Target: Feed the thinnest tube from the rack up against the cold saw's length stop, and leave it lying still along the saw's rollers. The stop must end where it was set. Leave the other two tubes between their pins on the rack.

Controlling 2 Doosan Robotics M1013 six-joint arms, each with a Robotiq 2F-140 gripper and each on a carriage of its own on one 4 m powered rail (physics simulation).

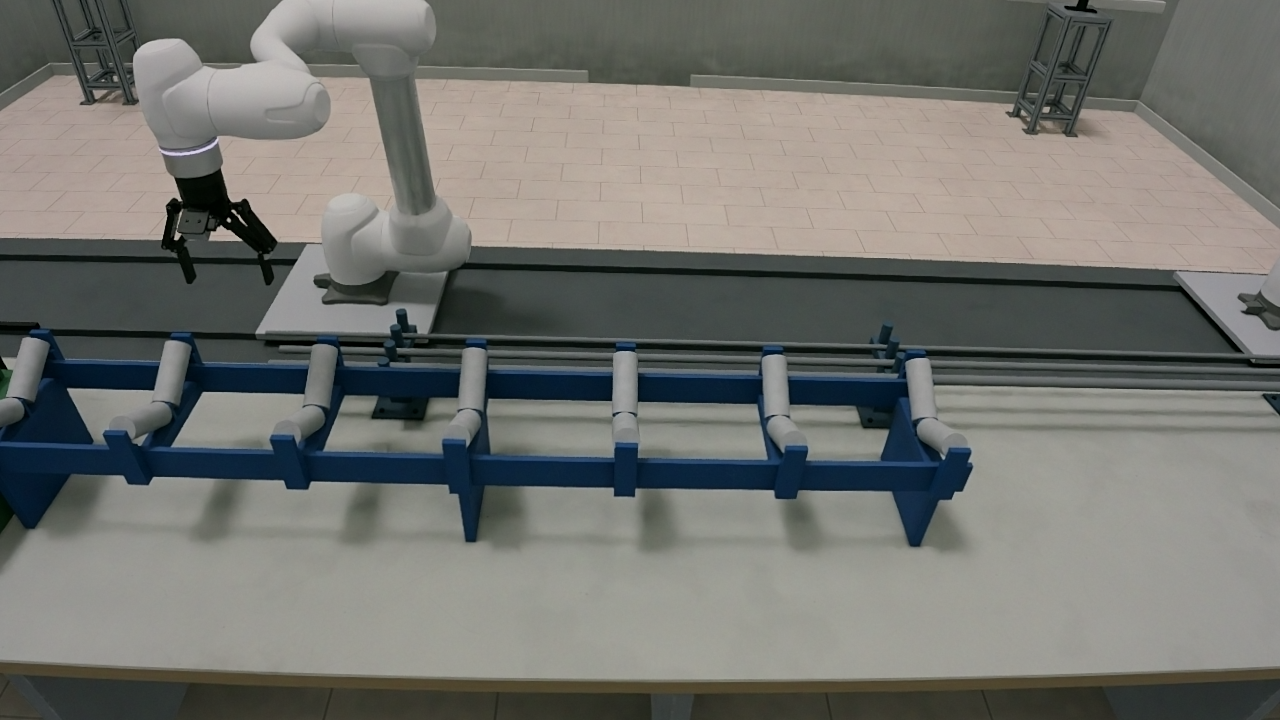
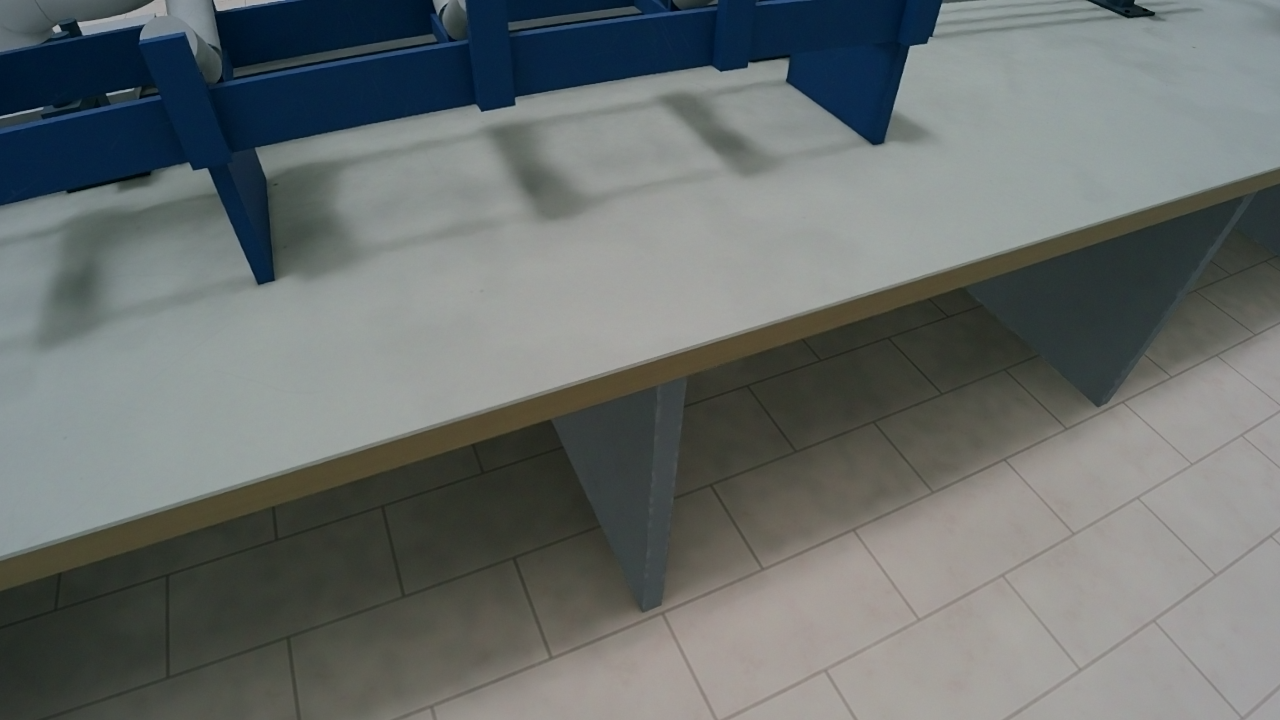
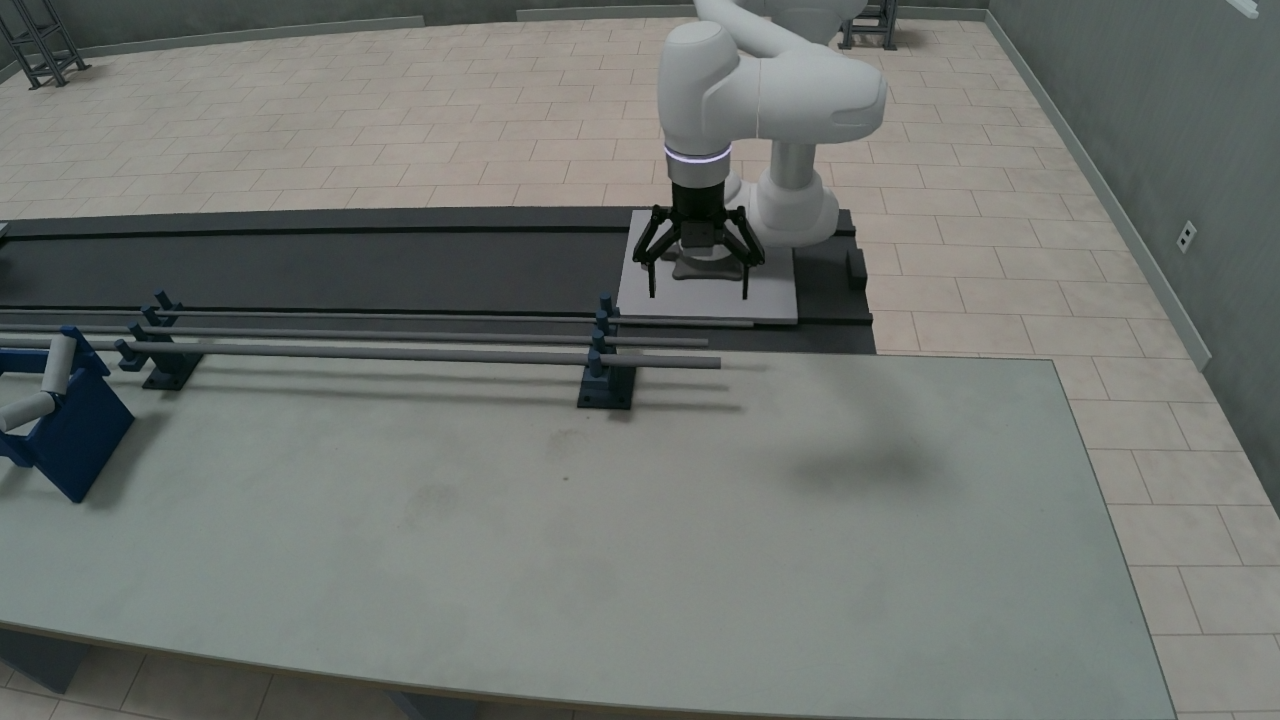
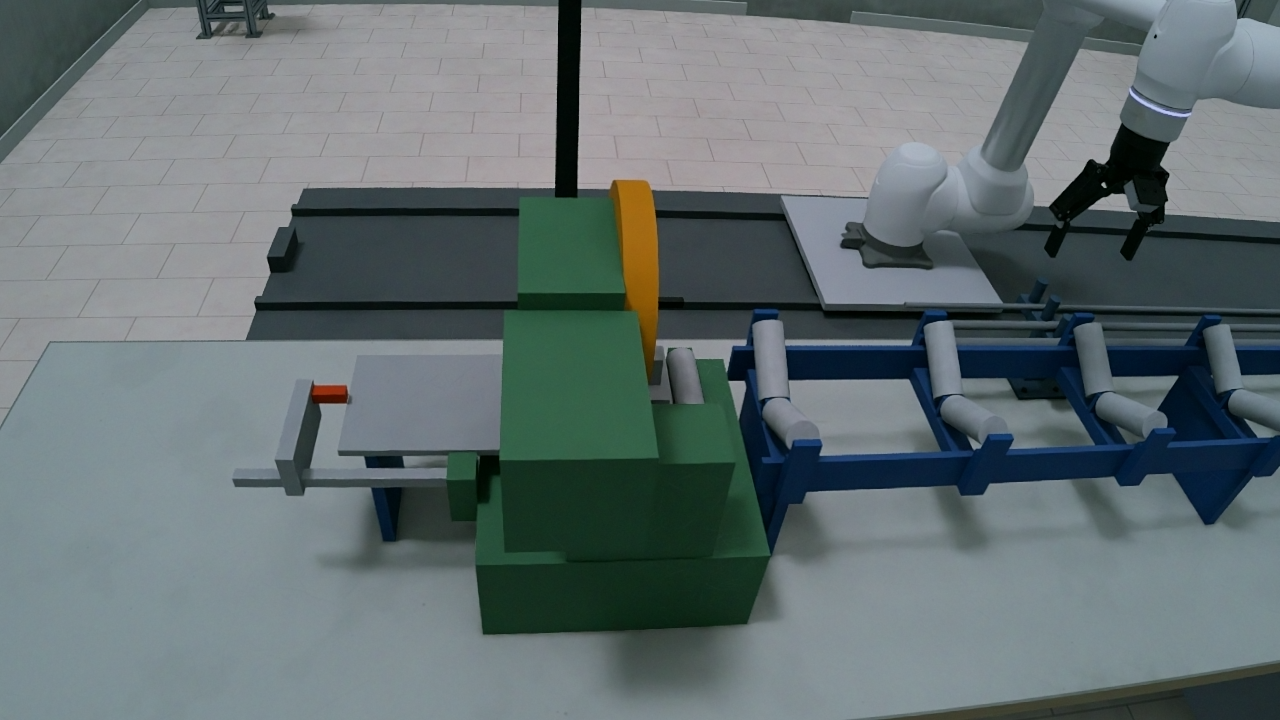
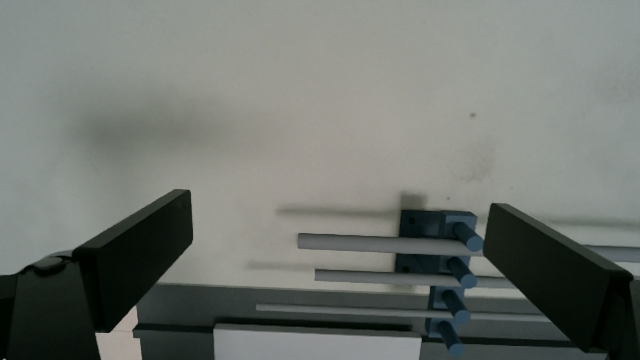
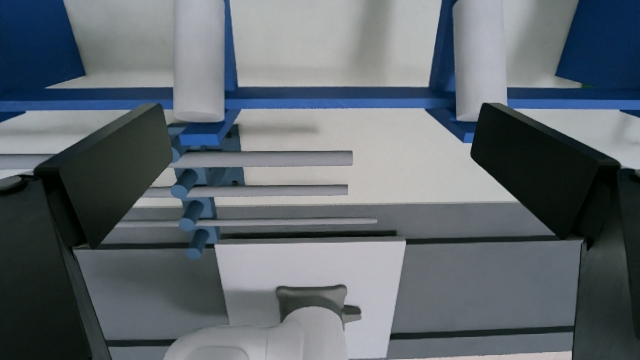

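The thinnest tube (image 3: 680,321) (image 5: 345,310) (image 6: 300,221) lies in the rack's row farthest from the saw's rollers (image 1: 624,380) (image 4: 771,358) (image 6: 199,60). The middle tube (image 3: 662,341) (image 5: 360,276) (image 6: 300,190) and the thickest tube (image 3: 680,360) (image 5: 350,242) (image 6: 300,158) lie between pins on the rack (image 3: 606,394) (image 5: 419,220). The length stop (image 4: 295,438) with its orange tip (image 4: 329,394) stands left of the green saw (image 4: 572,501). My left gripper (image 3: 699,291) (image 5: 339,221) is open, high near the tube ends. My right gripper (image 1: 229,279) (image 4: 1090,255) (image 6: 324,130) is open, high behind the rollers.
The blue roller frame (image 1: 554,471) (image 4: 877,470) stands on the bench in front of the rack. An orange guard (image 4: 637,259) rises at the saw's back. The arms' carriages (image 3: 635,286) (image 4: 814,241) sit on the dark rail behind the bench.
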